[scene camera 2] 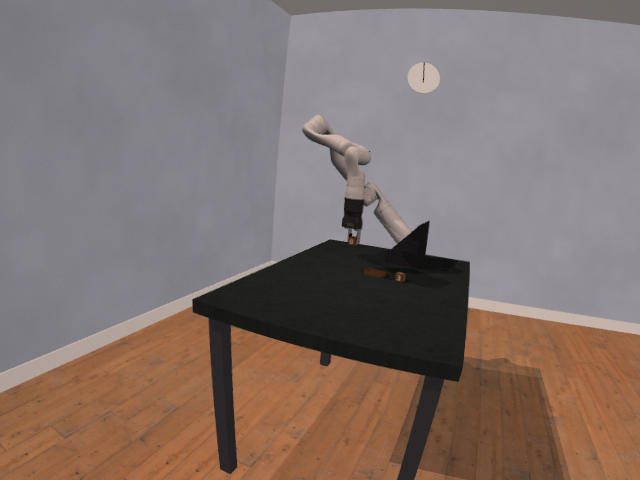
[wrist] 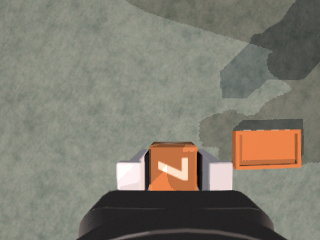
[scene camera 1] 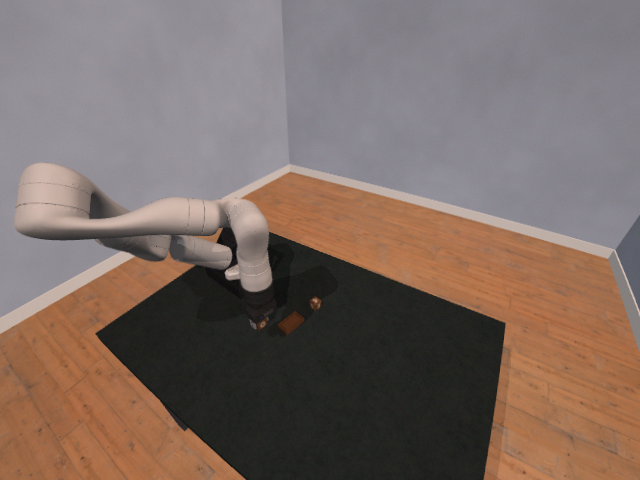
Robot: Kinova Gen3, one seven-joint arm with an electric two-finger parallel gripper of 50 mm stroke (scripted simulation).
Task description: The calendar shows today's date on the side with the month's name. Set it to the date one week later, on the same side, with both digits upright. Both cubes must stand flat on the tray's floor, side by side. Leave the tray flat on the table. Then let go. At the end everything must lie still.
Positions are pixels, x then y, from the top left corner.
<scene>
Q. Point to an orange-brown tray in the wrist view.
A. At 251,149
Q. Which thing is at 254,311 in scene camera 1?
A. My gripper.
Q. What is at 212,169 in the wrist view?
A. My gripper.
</scene>
